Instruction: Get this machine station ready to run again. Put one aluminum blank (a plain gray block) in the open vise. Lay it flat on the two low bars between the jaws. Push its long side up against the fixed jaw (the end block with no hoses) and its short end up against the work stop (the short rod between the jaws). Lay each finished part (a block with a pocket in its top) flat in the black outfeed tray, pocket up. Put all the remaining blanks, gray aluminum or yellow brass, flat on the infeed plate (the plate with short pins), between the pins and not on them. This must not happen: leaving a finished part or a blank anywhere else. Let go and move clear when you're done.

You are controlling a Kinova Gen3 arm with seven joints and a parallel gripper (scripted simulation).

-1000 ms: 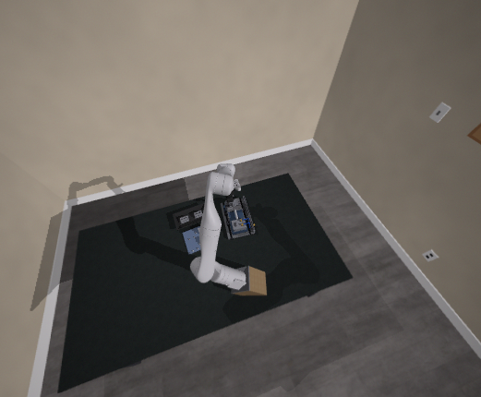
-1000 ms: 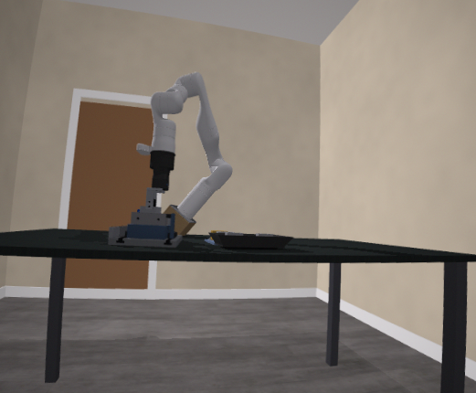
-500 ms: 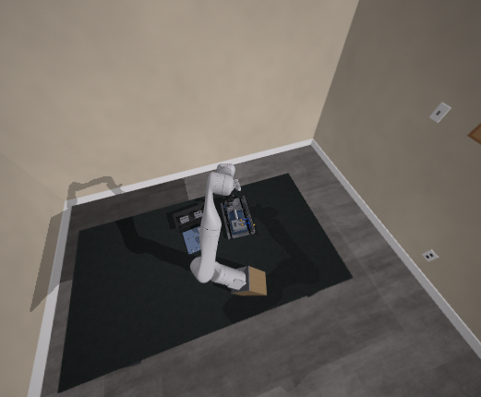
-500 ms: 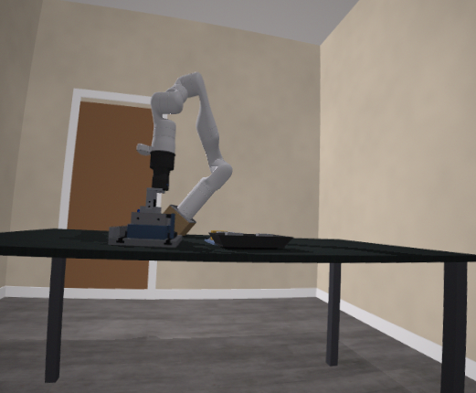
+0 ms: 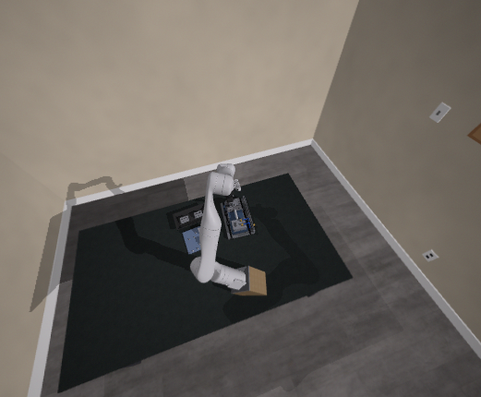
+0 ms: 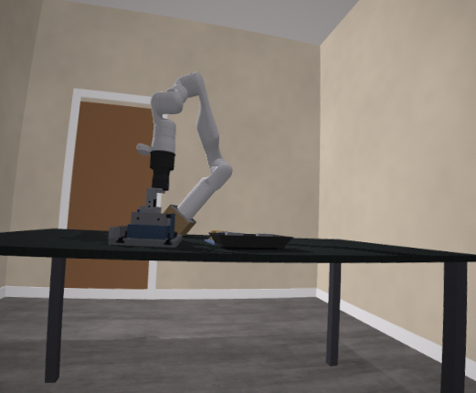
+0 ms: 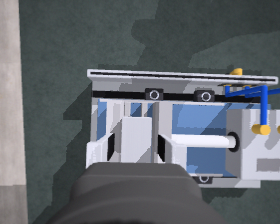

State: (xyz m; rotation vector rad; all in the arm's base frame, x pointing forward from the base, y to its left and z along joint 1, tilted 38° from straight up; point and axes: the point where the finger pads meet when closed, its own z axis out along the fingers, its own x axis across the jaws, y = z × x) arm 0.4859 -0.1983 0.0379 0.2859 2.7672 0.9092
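Now: the vise 8 cm below my hand, 7 cm behind it and 1 cm to the left of it. From my hand the other things lie so: bluish plate: 30 cm to the left, 13 cm behind, 12 cm below; yellow brass blank: 26 cm to the left, 17 cm behind, 10 cm below.
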